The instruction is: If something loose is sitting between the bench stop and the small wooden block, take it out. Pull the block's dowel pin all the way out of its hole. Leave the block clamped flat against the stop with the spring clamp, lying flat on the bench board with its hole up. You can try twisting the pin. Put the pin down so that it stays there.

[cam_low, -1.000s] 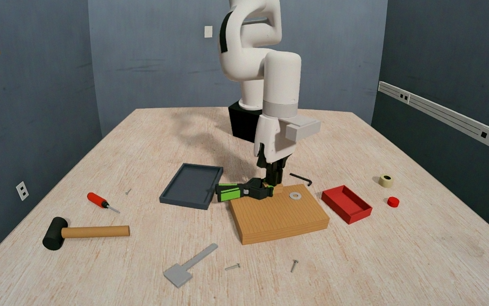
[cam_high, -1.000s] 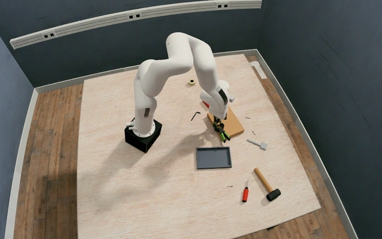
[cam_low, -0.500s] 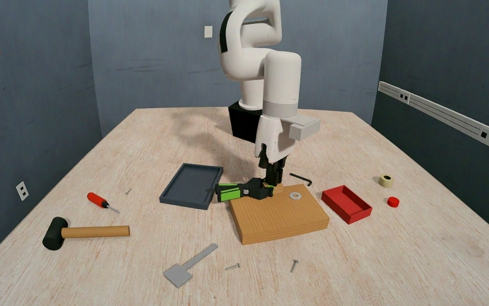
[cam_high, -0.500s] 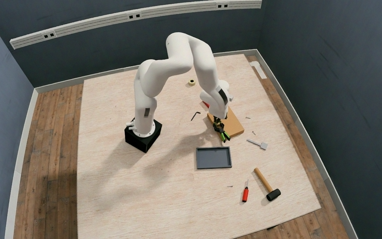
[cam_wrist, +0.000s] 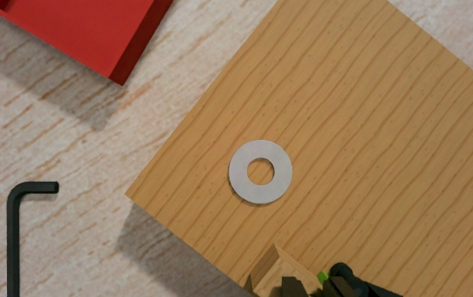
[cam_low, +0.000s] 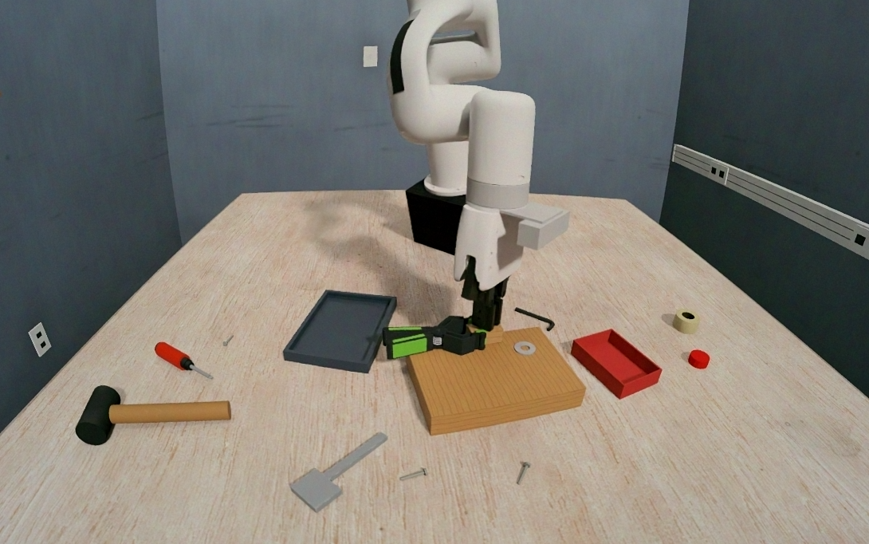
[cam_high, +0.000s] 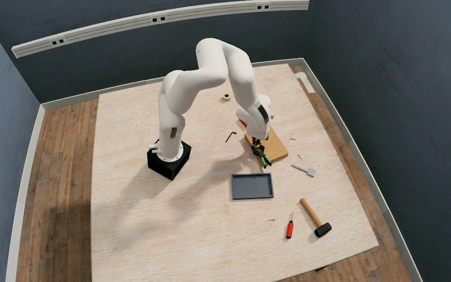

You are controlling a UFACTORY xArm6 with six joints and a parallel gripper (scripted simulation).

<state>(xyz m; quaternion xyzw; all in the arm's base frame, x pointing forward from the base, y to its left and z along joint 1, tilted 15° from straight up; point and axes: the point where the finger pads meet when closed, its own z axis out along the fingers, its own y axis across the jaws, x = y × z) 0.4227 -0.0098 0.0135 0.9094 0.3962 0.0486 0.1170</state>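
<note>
My hand is 20 mm above the dowel pin. Also, from my hand: small wooden block (40 mm below); hex key (90 mm behind, 120 mm to the left, 80 mm below); washer (20 mm ahead, 50 mm to the left, 50 mm below).
</note>
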